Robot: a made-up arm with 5 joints. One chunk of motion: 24 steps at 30 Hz.
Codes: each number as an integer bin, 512 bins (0 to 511) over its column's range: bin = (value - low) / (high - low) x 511, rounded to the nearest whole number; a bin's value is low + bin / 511 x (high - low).
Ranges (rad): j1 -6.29..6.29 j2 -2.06..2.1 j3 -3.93..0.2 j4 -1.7..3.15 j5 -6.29..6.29
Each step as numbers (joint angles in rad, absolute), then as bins.
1 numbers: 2.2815 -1.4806 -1.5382 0.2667 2.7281
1 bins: 348 71 296 207 366
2 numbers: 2.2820 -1.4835 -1.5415 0.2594 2.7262
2 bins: 348 71 296 206 366
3 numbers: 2.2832 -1.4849 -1.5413 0.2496 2.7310
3 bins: 348 71 296 205 366
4 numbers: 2.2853 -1.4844 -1.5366 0.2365 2.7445
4 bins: 348 71 296 204 367
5 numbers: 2.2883 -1.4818 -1.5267 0.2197 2.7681
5 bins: 348 71 297 202 368
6 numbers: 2.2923 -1.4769 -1.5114 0.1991 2.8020
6 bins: 349 72 299 200 369
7 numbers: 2.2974 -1.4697 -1.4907 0.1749 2.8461
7 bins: 349 73 302 198 371
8 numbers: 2.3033 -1.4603 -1.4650 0.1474 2.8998
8 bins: 349 74 305 195 373
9 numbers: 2.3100 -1.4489 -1.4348 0.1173 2.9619
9 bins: 349 75 309 191 376
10 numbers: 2.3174 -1.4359 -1.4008 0.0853 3.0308
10 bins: 350 77 313 188 379
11 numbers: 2.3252 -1.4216 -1.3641 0.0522 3.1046
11 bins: 350 78 317 185 382
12 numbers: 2.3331 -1.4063 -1.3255 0.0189 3.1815
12 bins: 350 80 322 181 385
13 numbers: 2.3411 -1.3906 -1.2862 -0.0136 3.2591
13 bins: 351 82 327 178 388
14 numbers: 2.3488 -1.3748 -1.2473 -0.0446 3.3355
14 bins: 351 84 332 174 391
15 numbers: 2.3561 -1.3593 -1.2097 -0.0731 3.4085
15 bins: 351 86 337 171 394
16 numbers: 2.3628 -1.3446 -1.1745 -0.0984 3.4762
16 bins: 351 88 341 169 397
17 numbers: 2.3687 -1.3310 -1.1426 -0.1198 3.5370
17 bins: 352 90 345 166 399
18 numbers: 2.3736 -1.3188 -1.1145 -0.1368 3.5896
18 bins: 352 91 348 165 401
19 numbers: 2.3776 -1.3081 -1.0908 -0.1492 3.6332
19 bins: 352 92 351 163 403
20 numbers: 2.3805 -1.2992 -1.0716 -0.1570 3.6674
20 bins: 352 93 354 163 404
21 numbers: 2.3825 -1.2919 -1.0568 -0.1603 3.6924
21 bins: 352 94 355 162 405
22 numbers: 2.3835 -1.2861 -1.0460 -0.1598 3.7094
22 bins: 352 95 357 162 406
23 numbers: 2.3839 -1.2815 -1.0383 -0.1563 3.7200
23 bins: 352 96 358 163 407
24 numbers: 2.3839 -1.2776 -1.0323 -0.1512 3.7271
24 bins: 352 96 359 163 407
